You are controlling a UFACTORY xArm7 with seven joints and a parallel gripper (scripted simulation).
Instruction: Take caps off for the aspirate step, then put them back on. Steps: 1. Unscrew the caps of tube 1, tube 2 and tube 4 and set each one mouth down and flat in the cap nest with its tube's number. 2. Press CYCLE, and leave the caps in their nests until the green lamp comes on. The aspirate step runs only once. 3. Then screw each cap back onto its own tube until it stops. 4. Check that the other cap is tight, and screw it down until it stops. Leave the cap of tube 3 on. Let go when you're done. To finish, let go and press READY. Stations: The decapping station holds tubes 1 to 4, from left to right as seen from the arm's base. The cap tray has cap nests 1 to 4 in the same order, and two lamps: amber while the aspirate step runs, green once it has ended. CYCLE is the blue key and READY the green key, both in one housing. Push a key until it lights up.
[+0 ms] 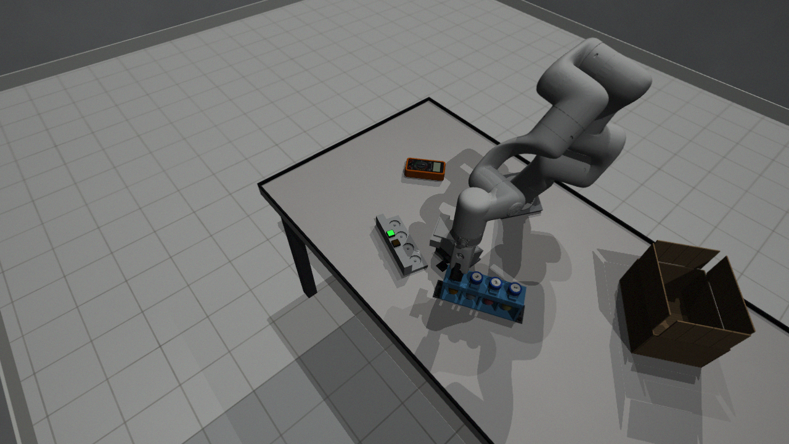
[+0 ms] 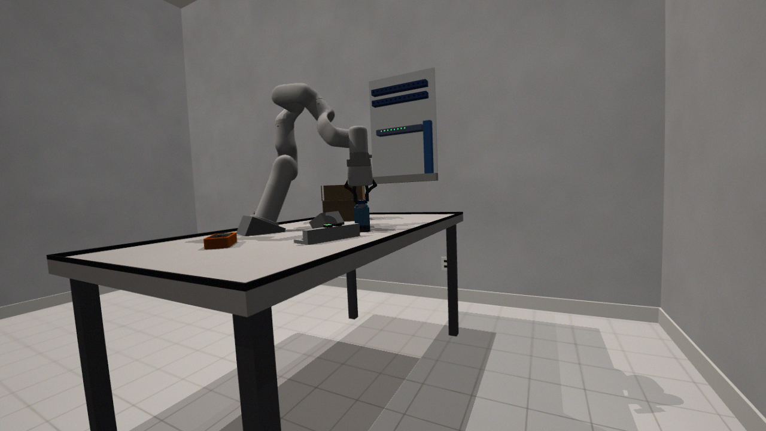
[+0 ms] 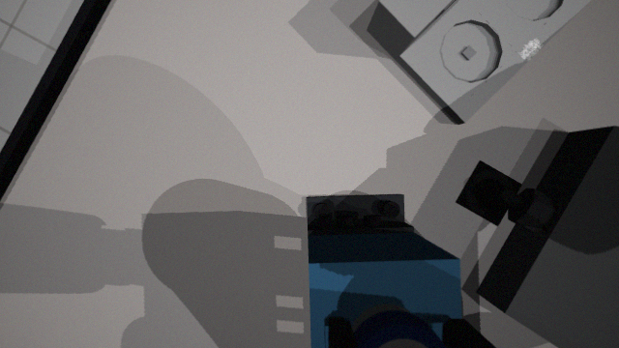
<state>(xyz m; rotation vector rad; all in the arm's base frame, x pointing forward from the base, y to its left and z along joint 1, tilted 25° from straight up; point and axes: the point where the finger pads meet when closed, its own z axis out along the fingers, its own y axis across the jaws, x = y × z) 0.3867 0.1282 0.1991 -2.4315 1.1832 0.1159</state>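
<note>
Right now the cap 4 is 10 mm below my hand. Also, from my hand: cap 3: 40 mm behind, 40 mm to the left, 20 mm below; cap 2: 70 mm behind, 80 mm to the left, 20 mm below; cap 1: 100 mm behind, 120 mm to the left, 20 mm below.
</note>
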